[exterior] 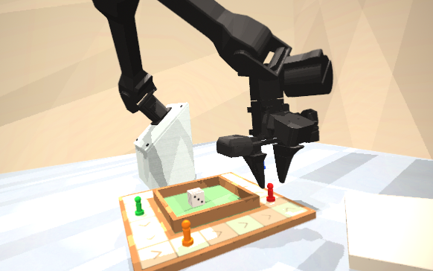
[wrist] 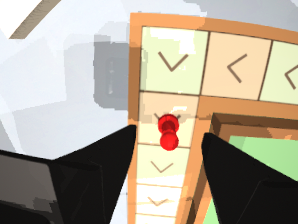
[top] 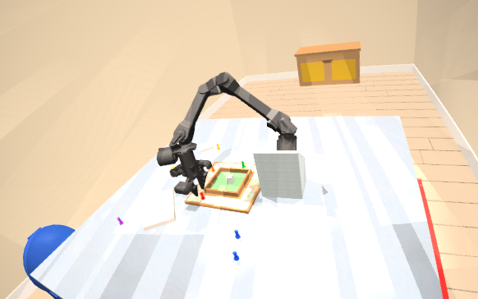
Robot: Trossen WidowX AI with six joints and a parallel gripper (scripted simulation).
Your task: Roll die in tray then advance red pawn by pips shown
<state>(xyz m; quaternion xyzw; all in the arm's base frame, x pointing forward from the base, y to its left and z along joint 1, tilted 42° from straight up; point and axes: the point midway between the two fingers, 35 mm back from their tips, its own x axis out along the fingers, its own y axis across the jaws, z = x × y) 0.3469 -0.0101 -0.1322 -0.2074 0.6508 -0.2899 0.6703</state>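
Now: the red pawn 1 cm behind my gripper tip and 2 cm below it. Round my gripper tip: green pawn: 11 cm behind, 22 cm to the right, 2 cm below; orange pawn: 3 cm ahead, 18 cm to the right, 2 cm below; white die: 8 cm behind, 12 cm to the right, 2 cm below.
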